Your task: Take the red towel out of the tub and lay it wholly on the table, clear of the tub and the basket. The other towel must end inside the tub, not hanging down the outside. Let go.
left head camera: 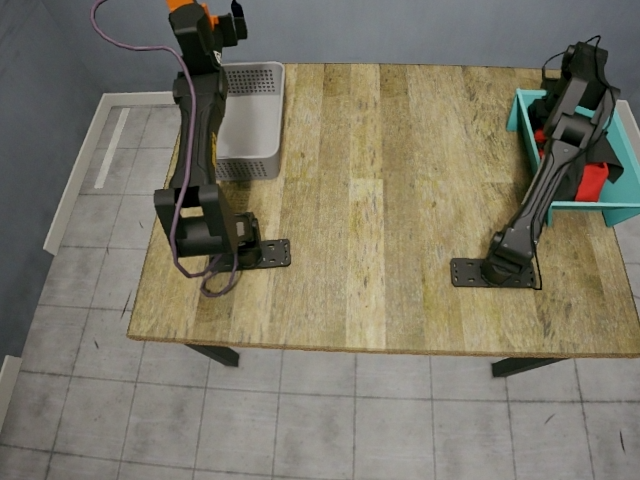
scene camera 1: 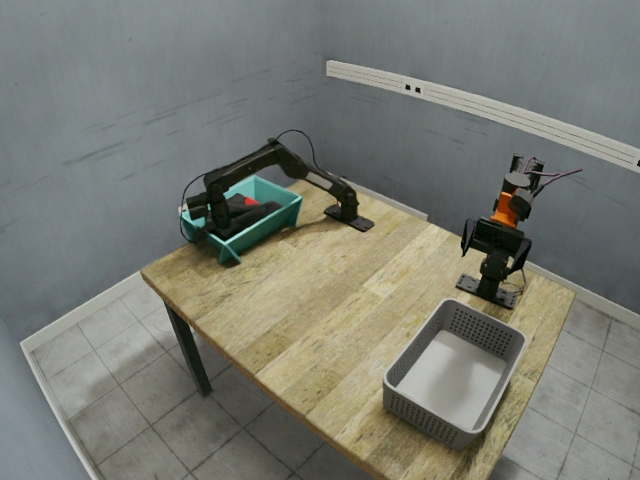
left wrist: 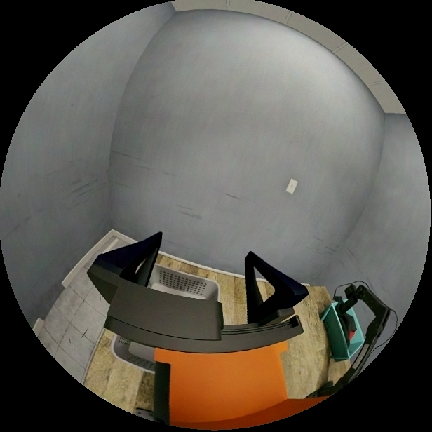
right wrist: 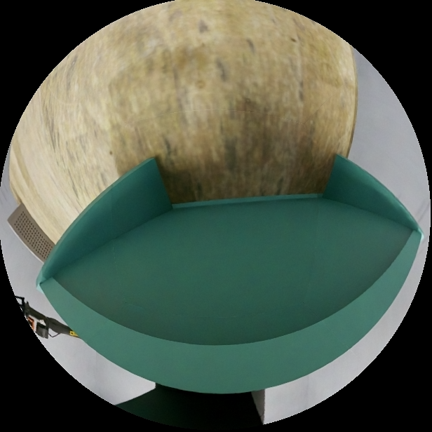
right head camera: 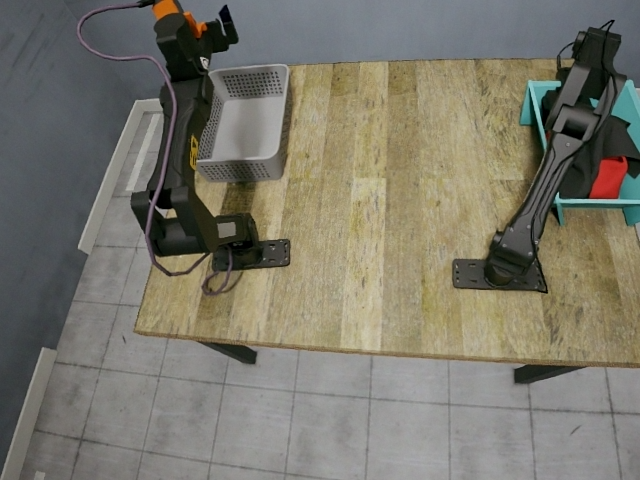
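Observation:
The teal tub [left head camera: 573, 206] [right head camera: 594, 202] [scene camera 1: 261, 235] [right wrist: 225, 265] stands at the right in both head views. The red towel [left head camera: 592, 181] [right head camera: 610, 175] [scene camera 1: 250, 201] lies in it, partly under the black towel [left head camera: 567, 184] [right head camera: 576, 175] [scene camera 1: 258, 214], which is also inside. My right gripper [scene camera 1: 220, 224] points down into the tub's far end, at the black cloth. It is part open, its fingertips hidden; in the right wrist view the tub's wall hides the fingers and both towels. My left gripper [scene camera 1: 488, 262] [left wrist: 206, 247] is wide open and empty, high up, away from the tub.
A grey perforated basket [left head camera: 282, 118] [right head camera: 242, 170] [scene camera 1: 413, 408] [right wrist: 32, 232] stands at the left in both head views, beside my left arm. My right arm reaches over the tub's near-left side. The tub stands near the table's right edge in the head views.

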